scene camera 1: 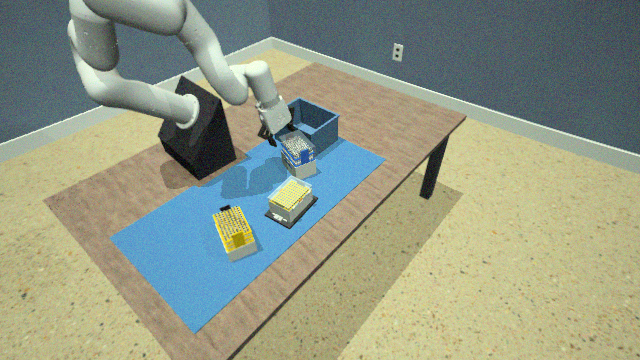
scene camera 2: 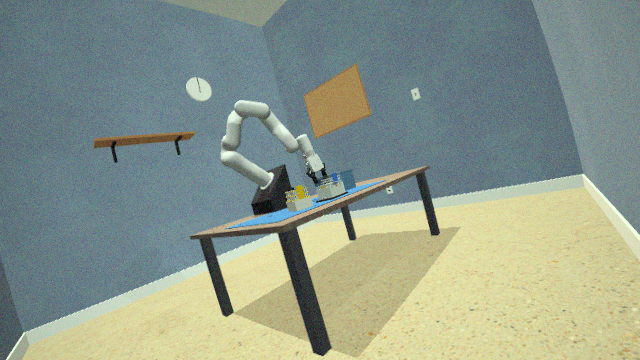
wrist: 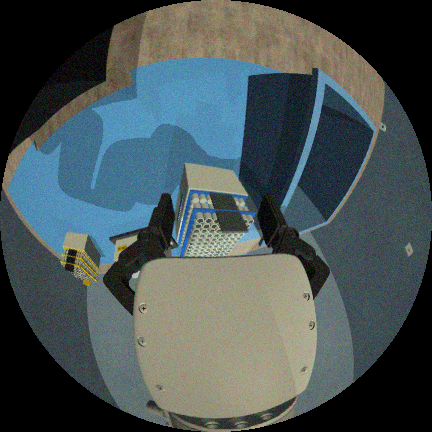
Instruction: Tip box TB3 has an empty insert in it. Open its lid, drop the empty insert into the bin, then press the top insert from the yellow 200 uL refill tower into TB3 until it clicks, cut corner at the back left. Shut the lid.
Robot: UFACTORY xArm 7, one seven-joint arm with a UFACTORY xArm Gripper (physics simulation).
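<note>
A grey box [scene camera 1: 287, 213] [scene camera 2: 331, 190] [wrist: 120, 246] stands on a dark base at mid mat, with a yellow gridded insert at its top and a clear lid that looks shut; I cannot read its label. The yellow refill tower [scene camera 1: 235, 232] [scene camera 2: 299, 202] [wrist: 79, 260] stands left of it in scene camera 1, with stacked yellow inserts. The blue open-topped bin [scene camera 1: 327, 134] [scene camera 2: 348, 179] [wrist: 317, 120] stands at the far end of the mat. My gripper [scene camera 1: 282, 136] [scene camera 2: 320, 178] [wrist: 217, 203] is open and empty, tilted, above the back of a blue-insert tower beside the bin.
The blue-insert tower [scene camera 1: 301, 165] [scene camera 2: 335, 177] [wrist: 212, 181] stands between the bin and the grey box, its top between the finger outlines in the wrist view. The black arm mount [scene camera 1: 200, 140] is behind the blue mat [scene camera 1: 175, 260].
</note>
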